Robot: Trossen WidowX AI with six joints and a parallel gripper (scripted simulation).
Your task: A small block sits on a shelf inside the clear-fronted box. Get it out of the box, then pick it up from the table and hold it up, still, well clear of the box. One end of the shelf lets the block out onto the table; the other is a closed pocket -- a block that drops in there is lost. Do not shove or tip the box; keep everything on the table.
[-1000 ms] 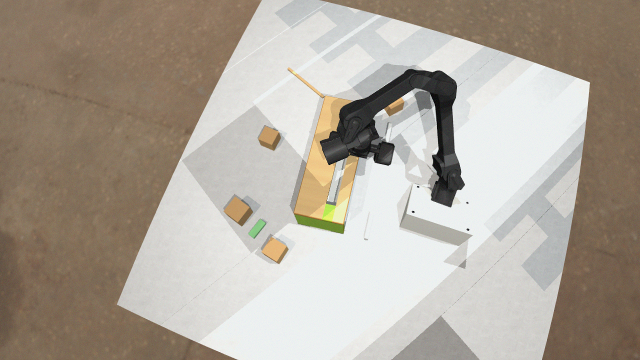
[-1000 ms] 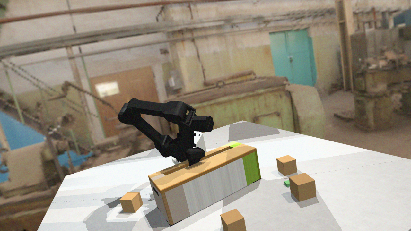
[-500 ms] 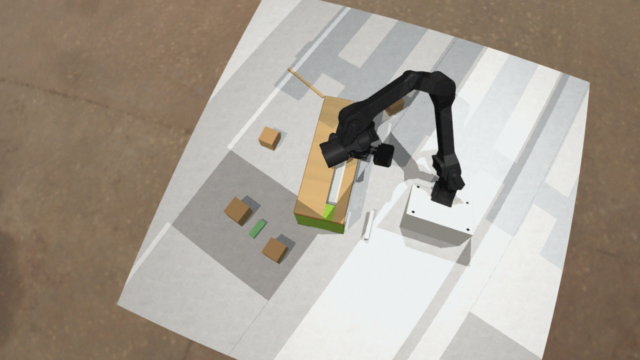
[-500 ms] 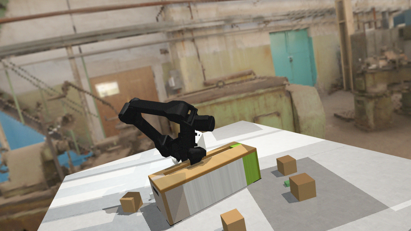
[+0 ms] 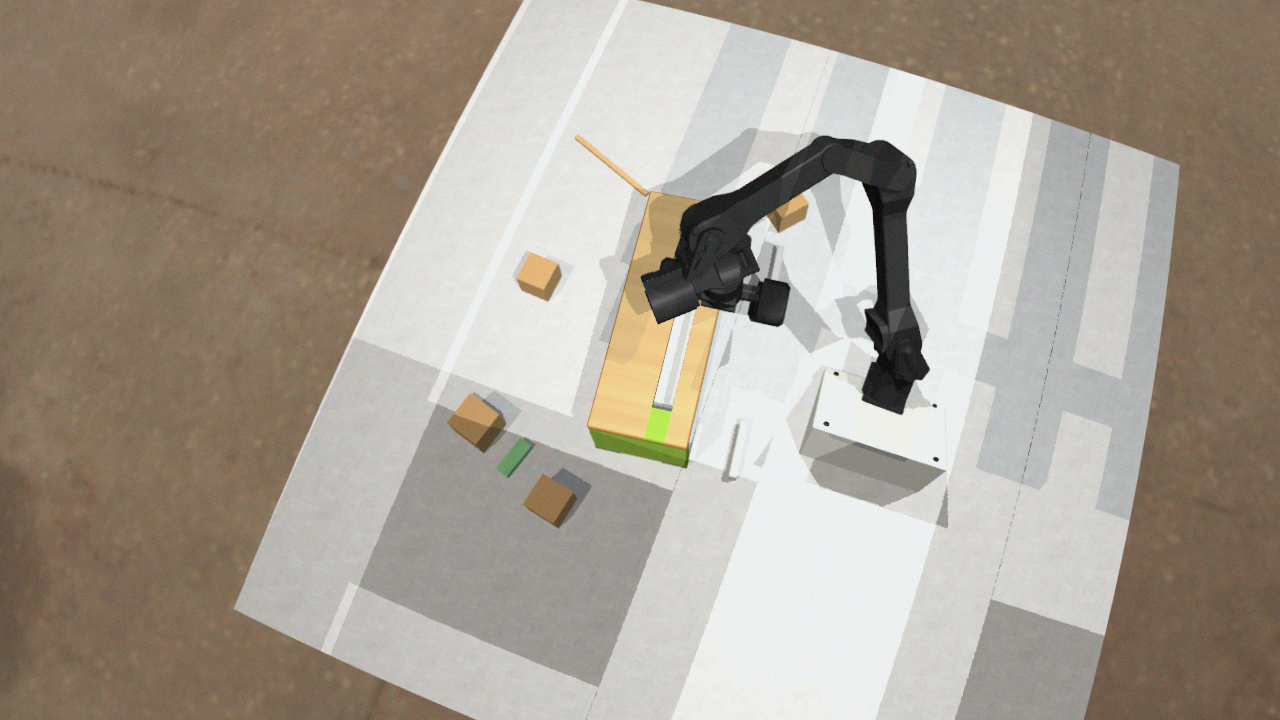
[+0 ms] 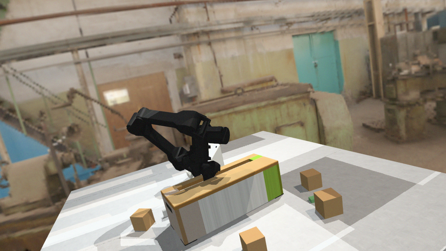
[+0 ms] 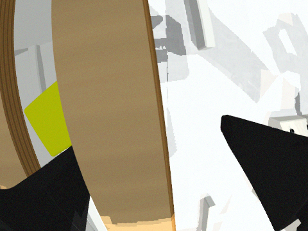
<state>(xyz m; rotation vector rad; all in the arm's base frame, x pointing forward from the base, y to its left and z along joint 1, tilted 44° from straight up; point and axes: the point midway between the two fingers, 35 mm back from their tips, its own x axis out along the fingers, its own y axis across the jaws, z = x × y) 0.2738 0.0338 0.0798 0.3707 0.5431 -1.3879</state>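
Right now the yellow block is 60 mm ahead of my gripper tip and 10 mm to the right of it. Round my gripper tip: thin wooden stick (280 mm ahead, 200 mm to the right, 80 mm below); then flat green piece (210 mm ahead, 330 mm to the left, 80 mm below); then wooden box (30 mm ahead, 50 mm to the left, 30 mm below).
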